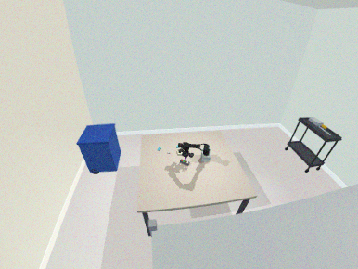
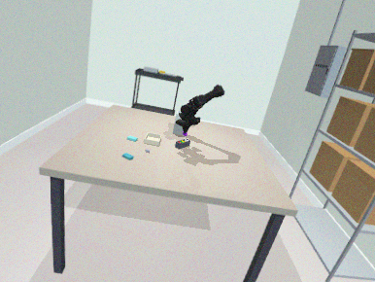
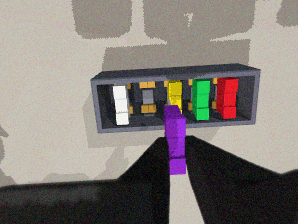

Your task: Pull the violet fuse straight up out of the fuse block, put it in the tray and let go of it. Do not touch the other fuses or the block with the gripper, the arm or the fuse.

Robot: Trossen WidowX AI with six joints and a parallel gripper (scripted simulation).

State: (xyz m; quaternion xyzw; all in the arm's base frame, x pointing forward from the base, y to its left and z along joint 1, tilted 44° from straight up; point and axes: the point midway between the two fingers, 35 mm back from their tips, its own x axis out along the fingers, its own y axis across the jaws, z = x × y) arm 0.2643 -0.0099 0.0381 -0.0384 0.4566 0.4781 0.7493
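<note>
Right now my gripper tip is 21 cm to the left of the shallow beige tray, 9 cm above it and 1 cm past it. Round my gripper tip: grey bit (23 cm to the right, 18 cm ahead, 9 cm below).
</note>
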